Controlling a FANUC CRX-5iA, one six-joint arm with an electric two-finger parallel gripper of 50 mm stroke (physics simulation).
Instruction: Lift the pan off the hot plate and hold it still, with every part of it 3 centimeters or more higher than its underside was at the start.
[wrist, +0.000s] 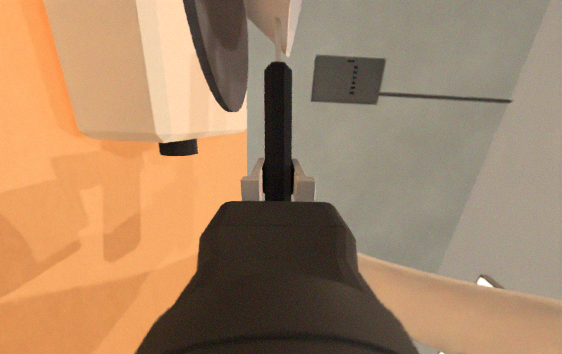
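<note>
Hot plate (169, 79), visible. My gripper (278, 169), visible too.
</note>
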